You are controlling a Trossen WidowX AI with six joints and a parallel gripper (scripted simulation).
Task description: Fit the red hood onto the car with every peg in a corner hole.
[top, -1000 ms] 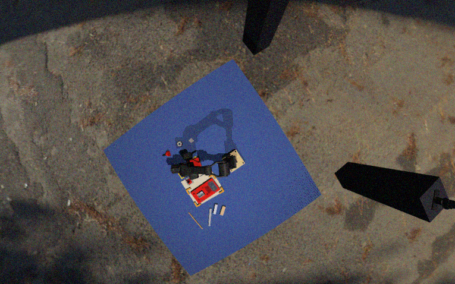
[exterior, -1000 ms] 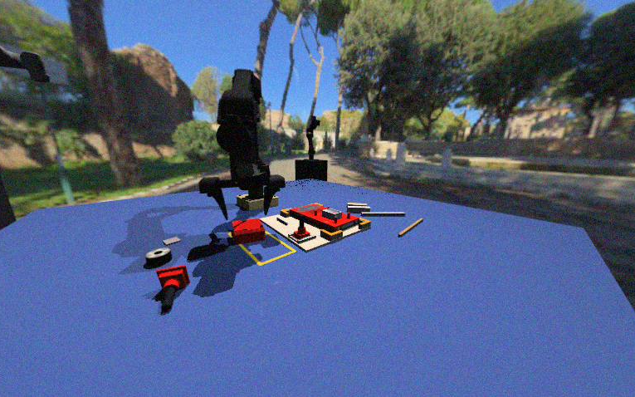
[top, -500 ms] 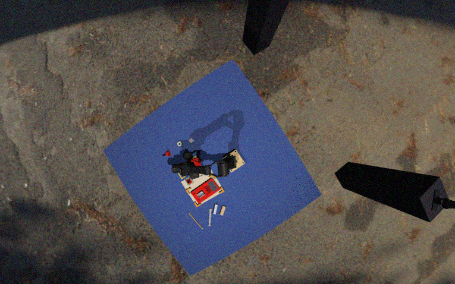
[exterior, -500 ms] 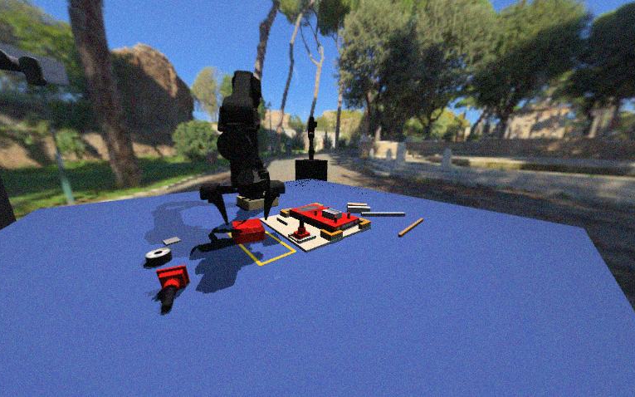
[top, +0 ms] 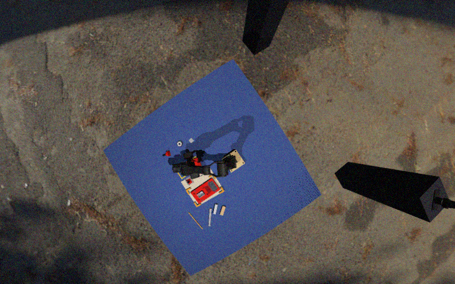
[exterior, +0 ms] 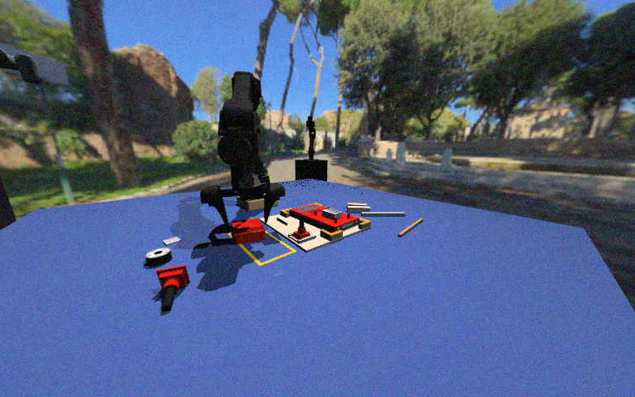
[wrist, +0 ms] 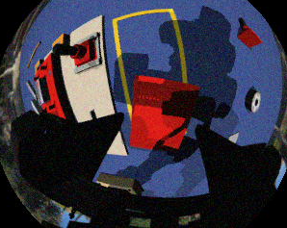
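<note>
My gripper tip is now 1 cm above the red hood. Also, from my gripper tip: grey engine block (22 cm to the left, 9 cm ahead); then grey plate (15 cm to the right, 8 cm behind, 3 cm below); then wooden stick (37 cm to the left, 26 cm ahead, 2 cm below).
</note>
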